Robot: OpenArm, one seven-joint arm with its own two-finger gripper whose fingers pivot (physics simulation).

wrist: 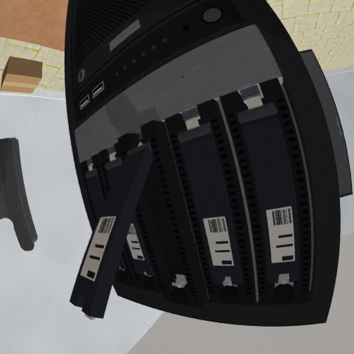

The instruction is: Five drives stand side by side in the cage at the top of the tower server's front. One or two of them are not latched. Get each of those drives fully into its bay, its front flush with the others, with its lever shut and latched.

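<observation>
The black tower server (327,240) fills the middle of the wrist view, with five drives side by side in its cage. The middle drive's lever (117,220) is swung far out from its upper end; its lower end hangs free to the left. How deep that drive sits is hard to tell. The two right drives (200,175) (265,160) look level with each other, levers shut. The two left drives (114,175) (92,187) are partly hidden by the open lever; their visible parts look shut. My gripper is open; one finger (19,200) shows at the left edge, apart from the server.
A grey panel (200,75) lies above the drives, with USB ports (98,89) and a round button (212,15) beyond it. A dark unit (327,125) stands behind the server at the right. A brown box (22,74) is at the upper left.
</observation>
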